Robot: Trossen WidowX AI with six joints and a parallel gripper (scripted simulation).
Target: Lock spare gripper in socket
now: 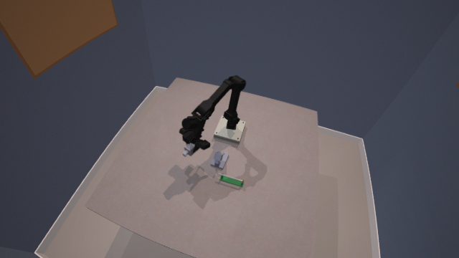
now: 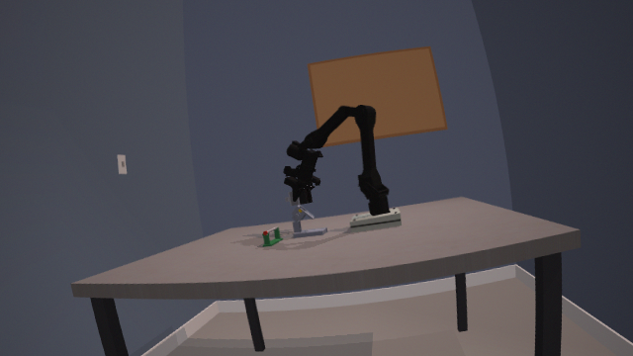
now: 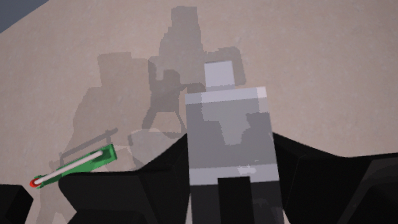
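The mount block is 16 cm to the left of my gripper tip, 7 cm below it and 2 cm behind it. From my gripper tip the other things lie so: spare gripper: 1 cm above; green cradle: 26 cm to the left, 10 cm below, 9 cm ahead.
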